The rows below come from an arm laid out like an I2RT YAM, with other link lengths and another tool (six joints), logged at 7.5 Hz.
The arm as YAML. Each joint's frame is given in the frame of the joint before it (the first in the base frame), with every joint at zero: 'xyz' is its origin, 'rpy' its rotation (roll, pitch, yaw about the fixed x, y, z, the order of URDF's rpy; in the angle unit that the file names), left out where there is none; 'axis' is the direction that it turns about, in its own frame. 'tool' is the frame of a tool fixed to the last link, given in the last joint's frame.
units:
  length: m
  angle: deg
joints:
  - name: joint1
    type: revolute
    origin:
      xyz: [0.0, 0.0, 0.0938]
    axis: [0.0, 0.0, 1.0]
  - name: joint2
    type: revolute
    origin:
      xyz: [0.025, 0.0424, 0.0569]
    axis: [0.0, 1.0, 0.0]
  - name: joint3
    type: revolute
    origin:
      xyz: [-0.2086, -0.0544, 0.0]
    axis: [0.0, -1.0, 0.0]
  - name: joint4
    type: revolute
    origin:
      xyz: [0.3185, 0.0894, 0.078]
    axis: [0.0, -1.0, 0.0]
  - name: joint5
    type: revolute
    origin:
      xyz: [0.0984, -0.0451, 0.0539]
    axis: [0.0, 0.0, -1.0]
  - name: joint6
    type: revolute
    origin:
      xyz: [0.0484, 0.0, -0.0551]
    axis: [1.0, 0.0, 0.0]
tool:
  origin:
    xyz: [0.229, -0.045, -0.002]
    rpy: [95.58, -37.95, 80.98]
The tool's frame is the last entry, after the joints.
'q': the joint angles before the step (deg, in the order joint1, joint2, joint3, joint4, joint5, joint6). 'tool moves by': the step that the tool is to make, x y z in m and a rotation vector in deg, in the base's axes. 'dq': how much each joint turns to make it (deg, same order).
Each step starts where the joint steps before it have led.
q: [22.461 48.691 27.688 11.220 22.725 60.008]
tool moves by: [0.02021 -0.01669 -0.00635 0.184 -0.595 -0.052]
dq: [-4.087 4.665 0.908 4.640 -3.976 -0.737]
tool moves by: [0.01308 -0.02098 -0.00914 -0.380 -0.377 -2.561]
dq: [-2.167 4.819 0.938 4.269 0.461 -0.433]
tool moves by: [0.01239 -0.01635 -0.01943 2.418 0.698 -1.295]
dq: [-2.896 4.902 0.902 3.204 -1.971 2.356]
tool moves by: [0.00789 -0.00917 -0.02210 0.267 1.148 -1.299]
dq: [-0.976 5.438 1.202 2.999 0.229 0.590]
